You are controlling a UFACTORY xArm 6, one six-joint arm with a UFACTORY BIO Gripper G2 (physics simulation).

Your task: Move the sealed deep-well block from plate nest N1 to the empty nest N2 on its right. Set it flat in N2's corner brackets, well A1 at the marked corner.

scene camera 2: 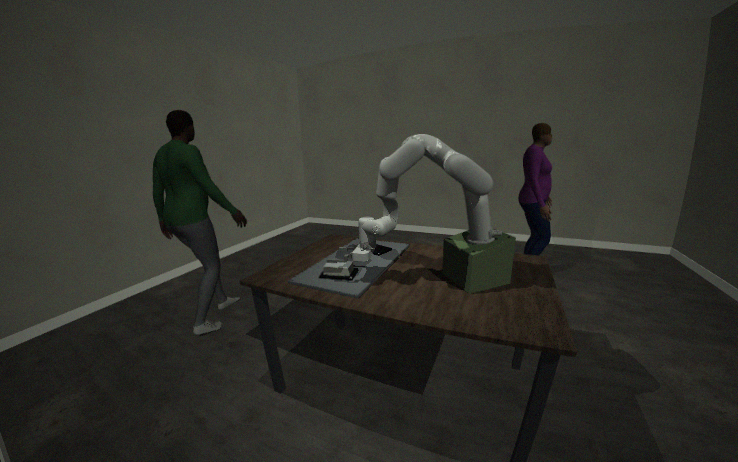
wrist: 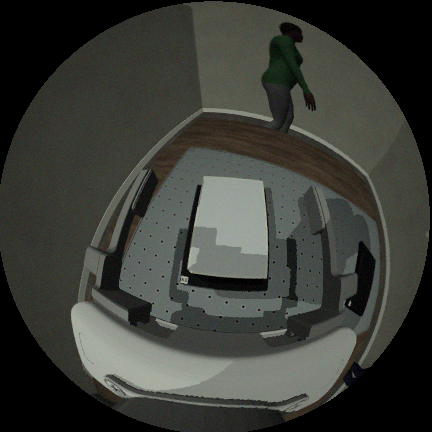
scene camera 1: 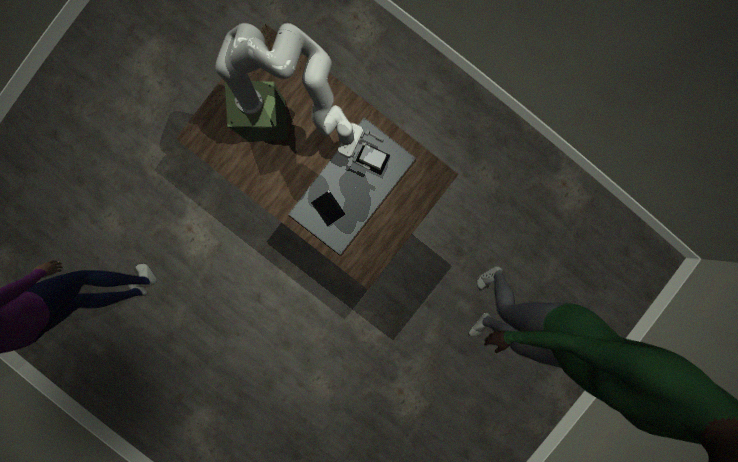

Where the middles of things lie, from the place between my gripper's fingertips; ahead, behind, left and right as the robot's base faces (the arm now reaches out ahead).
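The sealed deep-well block (wrist: pixel 229 239) is 10 mm to the right of my hand, 20 mm behind it and 70 mm below it. Nest N1 (wrist: pixel 232 283) is likewise 10 mm to the right of my hand and 20 mm behind it, though 90 mm below it. As for nest N2 (wrist: pixel 365 262), I see that it is 380 mm to the right of my hand, 10 mm behind it and 90 mm below it. Going by their middles, nest N2 is the farthest from my hand of the things named here.
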